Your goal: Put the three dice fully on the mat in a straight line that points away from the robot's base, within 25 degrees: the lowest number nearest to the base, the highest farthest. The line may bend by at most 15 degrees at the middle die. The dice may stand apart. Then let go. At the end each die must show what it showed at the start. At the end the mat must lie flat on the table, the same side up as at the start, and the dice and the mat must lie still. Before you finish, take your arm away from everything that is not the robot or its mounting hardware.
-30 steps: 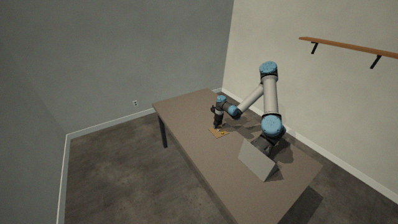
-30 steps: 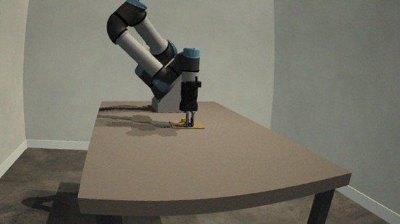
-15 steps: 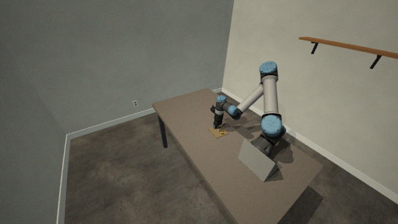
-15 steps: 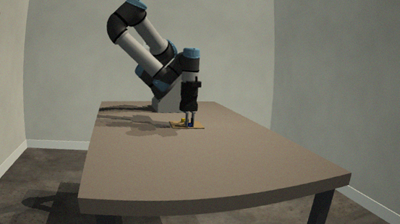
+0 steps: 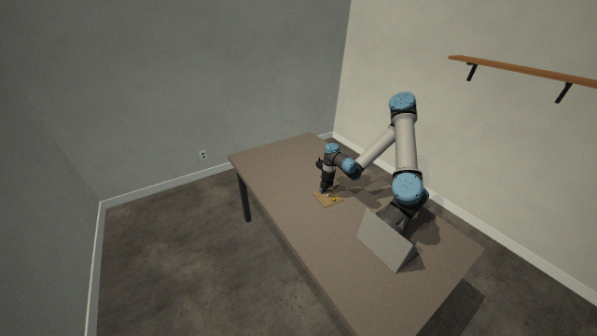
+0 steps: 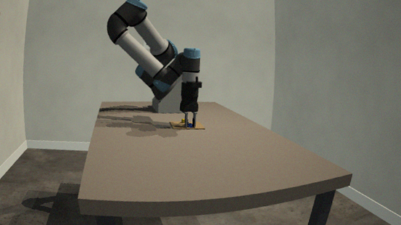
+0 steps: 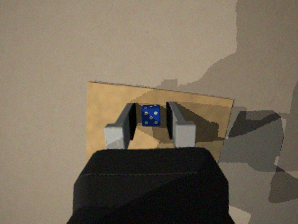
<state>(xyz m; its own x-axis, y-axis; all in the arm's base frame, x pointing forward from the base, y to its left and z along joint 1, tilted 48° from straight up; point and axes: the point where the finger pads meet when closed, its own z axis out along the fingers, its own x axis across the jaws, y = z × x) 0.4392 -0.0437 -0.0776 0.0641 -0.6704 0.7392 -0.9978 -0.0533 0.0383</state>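
Now: the blue die 10 mm below my hand. From my hand the other things lie so: yellow die: 100 mm behind, 10 mm to the right, 10 mm below; then tan mat: 50 mm behind, 20 mm below; then white die: 50 mm behind, 10 mm below.
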